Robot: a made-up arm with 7 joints. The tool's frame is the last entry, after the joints.
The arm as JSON. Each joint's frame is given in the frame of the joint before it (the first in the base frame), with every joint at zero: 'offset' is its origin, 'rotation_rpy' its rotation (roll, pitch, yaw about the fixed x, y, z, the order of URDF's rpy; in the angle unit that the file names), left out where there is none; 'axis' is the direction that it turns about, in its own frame. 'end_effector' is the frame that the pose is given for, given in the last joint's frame.
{
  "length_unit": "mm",
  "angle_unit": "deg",
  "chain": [
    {
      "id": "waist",
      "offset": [
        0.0,
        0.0,
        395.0
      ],
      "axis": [
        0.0,
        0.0,
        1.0
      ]
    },
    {
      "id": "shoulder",
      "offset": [
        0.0,
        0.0,
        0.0
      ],
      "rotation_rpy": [
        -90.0,
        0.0,
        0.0
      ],
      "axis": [
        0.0,
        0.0,
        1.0
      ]
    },
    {
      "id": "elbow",
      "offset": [
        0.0,
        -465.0,
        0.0
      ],
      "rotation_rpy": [
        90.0,
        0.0,
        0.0
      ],
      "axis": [
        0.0,
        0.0,
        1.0
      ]
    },
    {
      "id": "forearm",
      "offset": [
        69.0,
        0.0,
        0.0
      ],
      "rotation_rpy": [
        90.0,
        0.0,
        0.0
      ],
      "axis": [
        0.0,
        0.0,
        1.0
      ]
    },
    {
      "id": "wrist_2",
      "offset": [
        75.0,
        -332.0,
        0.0
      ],
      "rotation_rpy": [
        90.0,
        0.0,
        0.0
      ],
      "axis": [
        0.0,
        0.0,
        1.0
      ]
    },
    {
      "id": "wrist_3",
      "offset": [
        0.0,
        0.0,
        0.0
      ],
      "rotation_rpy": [
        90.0,
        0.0,
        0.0
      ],
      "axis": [
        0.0,
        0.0,
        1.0
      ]
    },
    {
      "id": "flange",
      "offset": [
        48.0,
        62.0,
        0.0
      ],
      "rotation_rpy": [
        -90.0,
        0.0,
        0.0
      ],
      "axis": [
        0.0,
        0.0,
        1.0
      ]
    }
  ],
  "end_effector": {
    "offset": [
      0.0,
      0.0,
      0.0
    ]
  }
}
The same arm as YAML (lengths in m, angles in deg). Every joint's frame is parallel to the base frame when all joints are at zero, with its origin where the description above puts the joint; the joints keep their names.
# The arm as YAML. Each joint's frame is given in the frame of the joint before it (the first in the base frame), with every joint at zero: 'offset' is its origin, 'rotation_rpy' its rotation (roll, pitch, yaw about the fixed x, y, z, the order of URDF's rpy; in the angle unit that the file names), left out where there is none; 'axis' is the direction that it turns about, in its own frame. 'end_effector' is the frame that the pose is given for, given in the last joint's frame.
length_unit: m
angle_unit: deg
chain:
  - id: waist
    offset: [0.0, 0.0, 0.395]
    axis: [0.0, 0.0, 1.0]
  - id: shoulder
    offset: [0.0, 0.0, 0.0]
    axis: [0.0, 1.0, 0.0]
  - id: elbow
    offset: [0.0, 0.0, 0.465]
    axis: [0.0, 0.0, 1.0]
  - id: forearm
    offset: [0.069, 0.0, 0.0]
    axis: [0.0, -1.0, 0.0]
  - id: wrist_2
    offset: [0.075, 0.0, -0.332]
    axis: [0.0, 0.0, -1.0]
  - id: wrist_3
    offset: [0.0, 0.0, 0.0]
    axis: [0.0, 1.0, 0.0]
  - id: flange
    offset: [0.048, 0.0, -0.062]
    axis: [0.0, 0.0, -1.0]
end_effector:
  offset: [0.0, 0.0, 0.0]
  rotation_rpy: [180.0, 0.0, 0.0]

